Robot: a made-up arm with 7 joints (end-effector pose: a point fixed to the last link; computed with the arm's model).
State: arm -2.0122 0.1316 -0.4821 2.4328 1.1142 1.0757 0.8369
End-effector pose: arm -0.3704 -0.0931 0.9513 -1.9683 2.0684 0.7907
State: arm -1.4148 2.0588 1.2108 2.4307 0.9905 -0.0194 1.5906
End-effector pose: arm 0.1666 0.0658 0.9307 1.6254 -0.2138 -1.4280
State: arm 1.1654 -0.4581 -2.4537 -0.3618 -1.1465 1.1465 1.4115
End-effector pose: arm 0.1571 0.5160 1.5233 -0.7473 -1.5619 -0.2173
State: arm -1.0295 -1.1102 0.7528 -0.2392 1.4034 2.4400 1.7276
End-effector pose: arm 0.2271 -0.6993 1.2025 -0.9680 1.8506 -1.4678
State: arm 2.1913 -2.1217 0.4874 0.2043 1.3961 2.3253 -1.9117
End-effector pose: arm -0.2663 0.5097 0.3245 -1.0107 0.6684 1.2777
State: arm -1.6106 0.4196 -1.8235 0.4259 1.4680 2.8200 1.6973
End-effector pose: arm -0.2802 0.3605 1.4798 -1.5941 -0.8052 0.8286
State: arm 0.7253 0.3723 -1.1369 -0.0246 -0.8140 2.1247 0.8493
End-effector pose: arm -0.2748 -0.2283 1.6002 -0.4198 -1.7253 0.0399
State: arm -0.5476 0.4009 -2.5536 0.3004 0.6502 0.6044 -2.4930
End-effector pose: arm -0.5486 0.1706 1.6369 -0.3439 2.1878 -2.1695
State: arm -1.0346 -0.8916 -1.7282 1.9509 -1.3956 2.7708 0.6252
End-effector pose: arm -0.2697 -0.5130 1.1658 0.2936 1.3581 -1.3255
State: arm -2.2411 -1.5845 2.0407 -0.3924 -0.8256 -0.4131 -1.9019
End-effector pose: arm -0.7421 -0.5765 0.6549 0.4541 0.4703 -0.4444
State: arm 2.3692 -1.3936 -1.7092 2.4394 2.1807 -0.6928 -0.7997
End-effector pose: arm 0.2051 0.3703 0.7753 0.1208 2.0505 1.5071
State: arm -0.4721 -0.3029 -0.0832 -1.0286 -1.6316 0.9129 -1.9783
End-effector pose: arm -0.2368 0.1334 1.5618 0.5563 -0.9567 2.9243
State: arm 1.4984 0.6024 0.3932 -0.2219 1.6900 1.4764 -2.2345
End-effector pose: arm 0.1076 -0.4730 1.6105 1.5408 -1.7089 1.0225
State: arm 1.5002 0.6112 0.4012 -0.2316 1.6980 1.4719 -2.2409
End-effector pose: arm 0.1080 -0.4825 1.6047 1.5607 -1.7232 1.0186
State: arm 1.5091 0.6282 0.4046 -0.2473 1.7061 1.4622 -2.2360
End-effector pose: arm 0.1124 -0.4997 1.5935 1.5969 -1.7499 1.0147
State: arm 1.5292 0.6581 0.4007 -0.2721 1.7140 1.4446 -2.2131
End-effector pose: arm 0.1236 -0.5281 1.5729 1.6579 -1.7962 1.0094
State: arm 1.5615 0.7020 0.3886 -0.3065 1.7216 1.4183 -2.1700
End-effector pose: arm 0.1437 -0.5673 1.5403 1.7432 -1.8651 0.9991
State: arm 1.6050 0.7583 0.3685 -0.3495 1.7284 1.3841 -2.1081
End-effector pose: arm 0.1740 -0.6129 1.4939 1.8458 -1.9562 0.9774
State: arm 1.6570 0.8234 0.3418 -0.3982 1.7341 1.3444 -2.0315
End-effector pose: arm 0.2138 -0.6584 1.4345 1.9534 -2.0651 0.9389
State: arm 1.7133 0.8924 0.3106 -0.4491 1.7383 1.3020 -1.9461
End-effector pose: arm 0.2599 -0.6974 1.3650 2.0514 -2.1848 0.8806
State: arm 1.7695 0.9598 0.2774 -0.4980 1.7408 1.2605 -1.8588
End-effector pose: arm 0.3074 -0.7253 1.2917 -2.0003 2.1663 -0.7580
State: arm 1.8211 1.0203 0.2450 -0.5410 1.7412 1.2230 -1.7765
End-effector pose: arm 0.3508 -0.7413 1.2220 -1.9309 2.1395 -0.6441
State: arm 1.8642 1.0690 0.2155 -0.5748 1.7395 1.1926 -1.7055
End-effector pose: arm 0.3859 -0.7475 1.1637 -1.8745 2.1270 -0.5576
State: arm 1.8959 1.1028 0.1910 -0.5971 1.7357 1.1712 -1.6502
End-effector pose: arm 0.4104 -0.7480 1.1225 -1.8355 2.1242 -0.5033
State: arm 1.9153 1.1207 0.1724 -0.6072 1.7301 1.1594 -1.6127
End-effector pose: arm 0.4243 -0.7463 1.1008 -1.8150 2.1264 -0.4812
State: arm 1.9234 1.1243 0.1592 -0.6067 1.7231 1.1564 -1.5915
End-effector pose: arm 0.4290 -0.7446 1.0969 -1.8109 2.1309 -0.4865
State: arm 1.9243 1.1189 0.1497 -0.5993 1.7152 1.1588 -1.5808
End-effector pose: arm 0.4282 -0.7431 1.1044 -1.8167 2.1363 -0.5089
